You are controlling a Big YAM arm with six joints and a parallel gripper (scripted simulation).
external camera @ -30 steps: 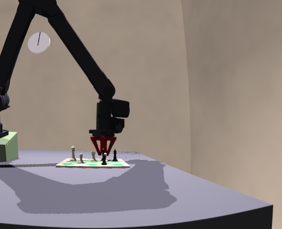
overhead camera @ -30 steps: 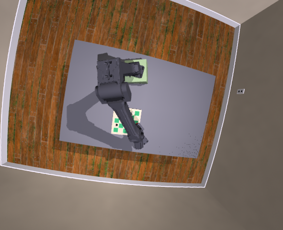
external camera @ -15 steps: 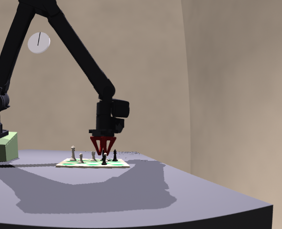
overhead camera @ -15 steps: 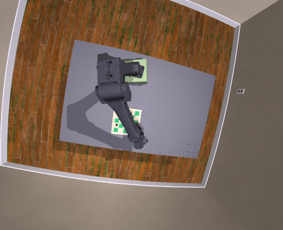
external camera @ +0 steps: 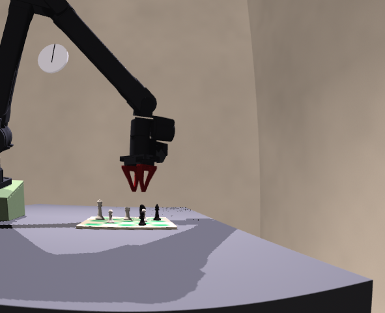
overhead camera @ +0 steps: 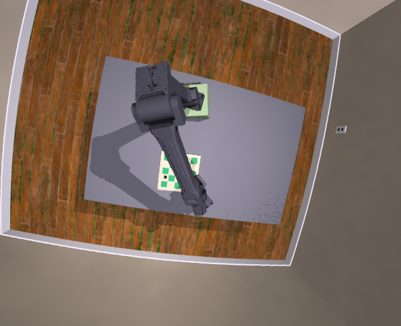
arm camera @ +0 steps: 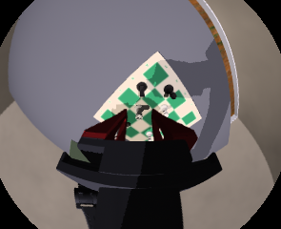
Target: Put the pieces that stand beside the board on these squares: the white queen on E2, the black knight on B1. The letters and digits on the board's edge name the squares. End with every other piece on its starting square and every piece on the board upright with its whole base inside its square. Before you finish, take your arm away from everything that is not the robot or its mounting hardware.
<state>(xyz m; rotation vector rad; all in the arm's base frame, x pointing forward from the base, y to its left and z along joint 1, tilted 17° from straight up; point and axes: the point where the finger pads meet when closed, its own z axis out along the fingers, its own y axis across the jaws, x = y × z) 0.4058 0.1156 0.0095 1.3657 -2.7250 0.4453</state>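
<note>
Right now the green-and-cream chessboard is 9 cm below my hand, 8 cm to the right of it and 2 cm behind it.
</note>
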